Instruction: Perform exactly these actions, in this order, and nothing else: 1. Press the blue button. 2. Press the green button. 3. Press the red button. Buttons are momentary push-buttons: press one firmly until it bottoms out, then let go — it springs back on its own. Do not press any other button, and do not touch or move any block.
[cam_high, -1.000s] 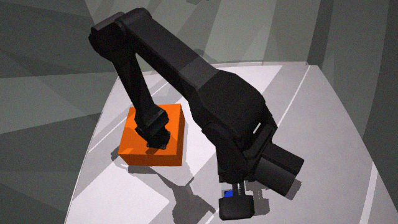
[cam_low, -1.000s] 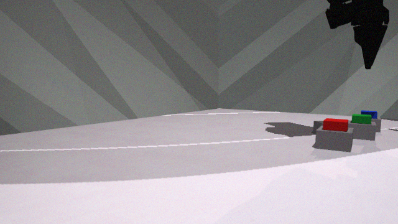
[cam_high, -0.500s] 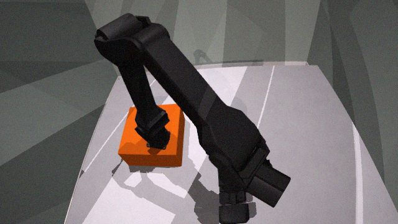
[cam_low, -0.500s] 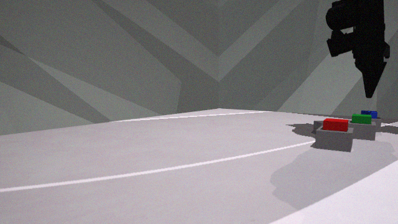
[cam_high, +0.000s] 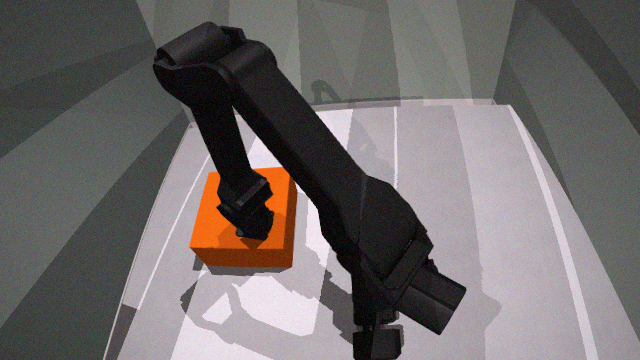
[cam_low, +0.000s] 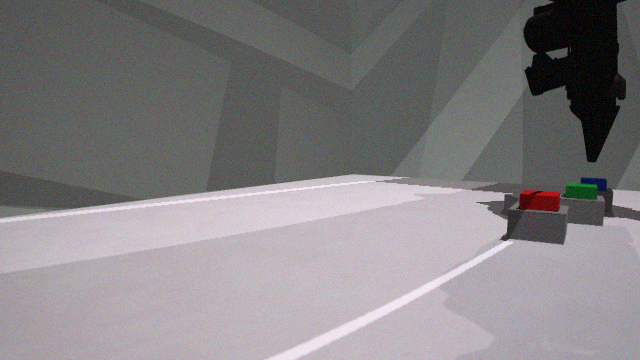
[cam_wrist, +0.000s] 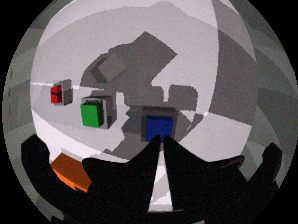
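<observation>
The blue button is 3 cm below my gripper tip. Also, from my gripper tip: green button (1 cm behind, 10 cm to the left, 3 cm below); then red button (1 cm ahead, 21 cm to the left, 3 cm below).
</observation>
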